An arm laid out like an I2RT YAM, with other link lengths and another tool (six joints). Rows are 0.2 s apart.
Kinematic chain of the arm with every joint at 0, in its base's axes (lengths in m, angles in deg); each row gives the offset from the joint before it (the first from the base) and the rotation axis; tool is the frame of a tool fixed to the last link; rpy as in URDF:
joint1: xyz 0 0 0.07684 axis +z
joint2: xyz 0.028 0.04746 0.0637 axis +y
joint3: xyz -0.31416 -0.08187 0 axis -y
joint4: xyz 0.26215 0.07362 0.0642 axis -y
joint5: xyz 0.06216 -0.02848 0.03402 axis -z
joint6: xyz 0.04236 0 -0.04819 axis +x
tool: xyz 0.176 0.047 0.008 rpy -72.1 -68.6 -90
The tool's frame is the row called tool.
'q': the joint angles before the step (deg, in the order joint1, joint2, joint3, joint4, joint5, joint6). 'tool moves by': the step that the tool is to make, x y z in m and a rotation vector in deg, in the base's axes. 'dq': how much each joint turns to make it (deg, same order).
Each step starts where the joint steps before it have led.
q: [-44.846, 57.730, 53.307, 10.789, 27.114, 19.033]
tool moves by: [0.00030, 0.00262, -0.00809, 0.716, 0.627, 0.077]
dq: [0.562, -0.544, -0.947, -0.557, 0.489, 0.023]
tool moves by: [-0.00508, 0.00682, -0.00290, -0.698, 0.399, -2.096]
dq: [2.632, -1.203, -1.616, 1.324, 4.623, -1.455]
